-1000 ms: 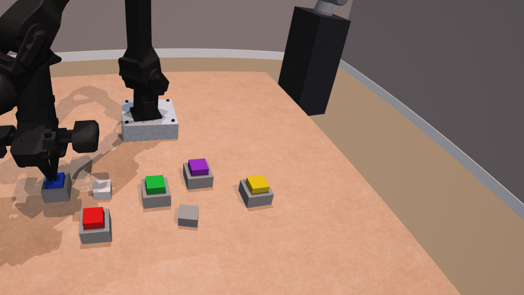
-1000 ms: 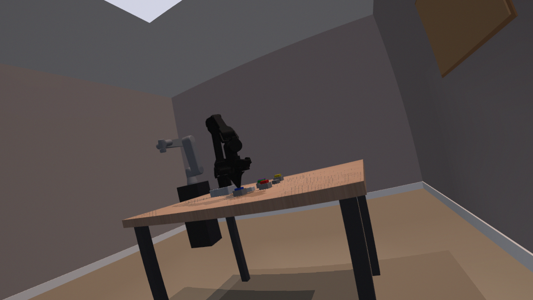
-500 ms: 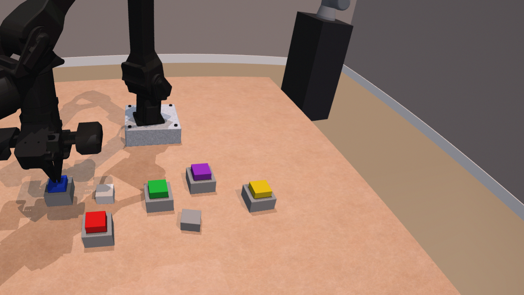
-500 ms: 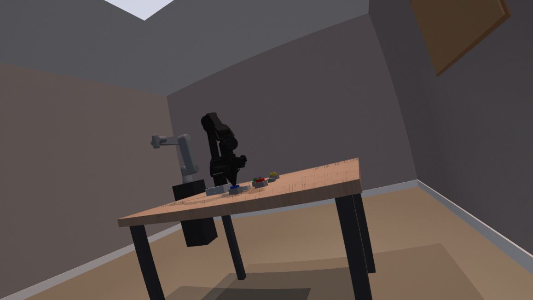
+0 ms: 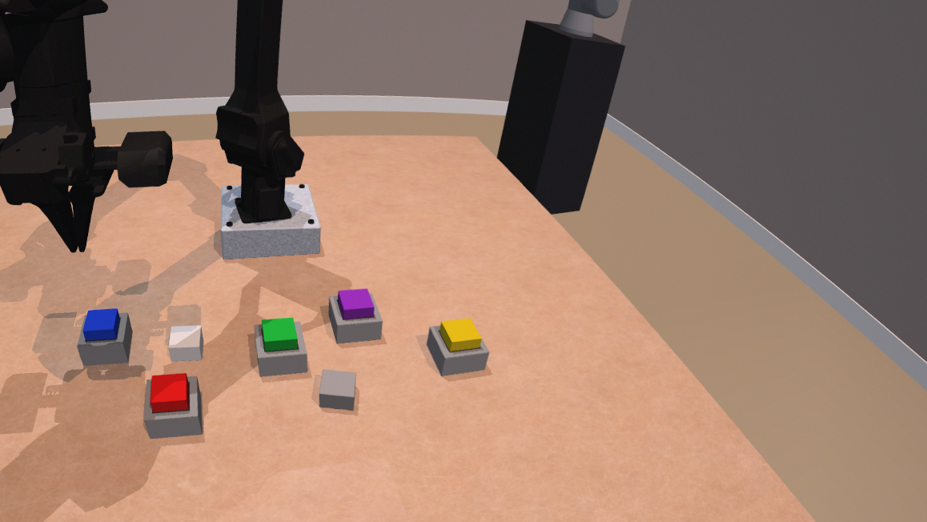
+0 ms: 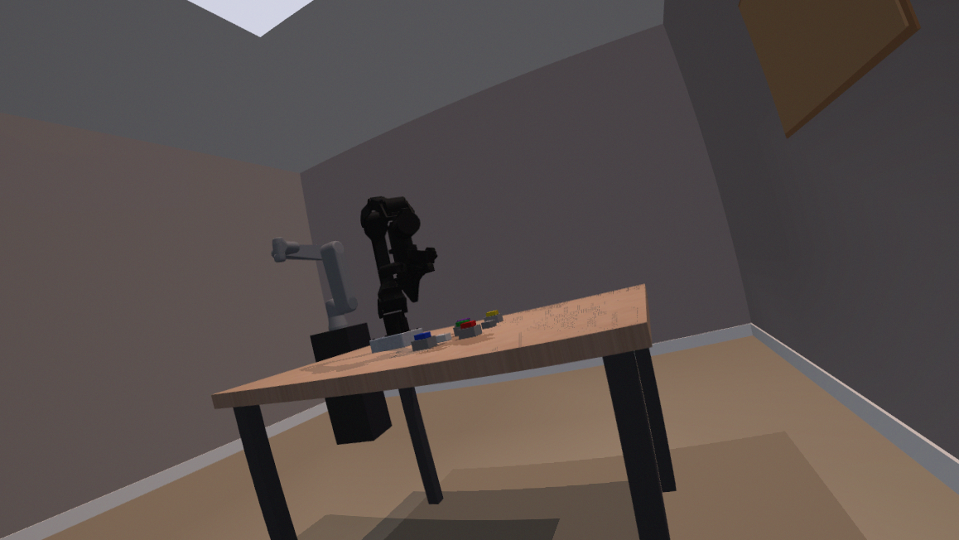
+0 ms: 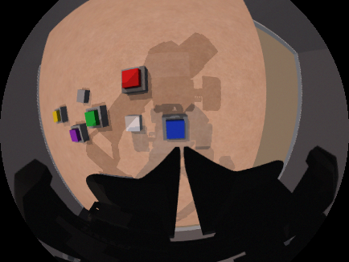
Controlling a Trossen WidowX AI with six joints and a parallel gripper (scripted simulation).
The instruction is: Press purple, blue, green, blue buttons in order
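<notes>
My gripper tip is now 180 mm to the right of the green button, 90 mm above it and 60 mm short of it. Round my gripper tip: white block (110 mm below, 90 mm to the left, 20 mm ahead); red button (110 mm ahead, 90 mm below, 60 mm to the left); blue button (90 mm below).
</notes>
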